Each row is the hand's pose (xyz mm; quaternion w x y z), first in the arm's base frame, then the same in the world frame.
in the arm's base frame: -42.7 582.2 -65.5 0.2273 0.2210 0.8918 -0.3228
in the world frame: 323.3 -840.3 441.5 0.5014 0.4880 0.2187 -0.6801
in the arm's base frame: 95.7 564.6 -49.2 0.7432 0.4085 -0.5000 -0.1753
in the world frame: 358.5 -833.4 577.3 0.4230 -0.2571 -0.8680 0.0395
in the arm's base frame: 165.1 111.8 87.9 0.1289 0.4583 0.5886 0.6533
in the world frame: -44.8 -763.6 824.4 0.8138 0.1817 0.4985 0.2369
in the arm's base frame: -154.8 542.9 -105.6 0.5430 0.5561 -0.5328 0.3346
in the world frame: 248.5 -879.8 348.9 0.5549 -0.2747 -0.5907 0.5174
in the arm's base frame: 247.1 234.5 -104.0 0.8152 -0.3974 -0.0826 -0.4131
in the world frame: 120.0 -940.6 835.2 0.1156 -0.5539 -0.4530 -0.6889
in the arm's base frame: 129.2 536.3 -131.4 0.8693 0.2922 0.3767 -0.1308
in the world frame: 354.4 -920.3 610.7 0.8126 -0.0839 -0.2931 -0.4968
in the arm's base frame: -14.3 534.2 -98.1 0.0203 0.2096 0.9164 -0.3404
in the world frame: 293.7 -880.6 482.5 0.3669 0.6081 0.3130 -0.6305
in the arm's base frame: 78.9 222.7 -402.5 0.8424 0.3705 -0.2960 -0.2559
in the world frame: 76.9 -1229.2 655.2 0.5177 -0.2244 -0.8071 -0.1741
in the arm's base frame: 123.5 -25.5 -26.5 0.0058 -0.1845 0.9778 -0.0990
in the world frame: -174.3 -893.6 826.3 0.2630 0.2907 0.6369 -0.6638
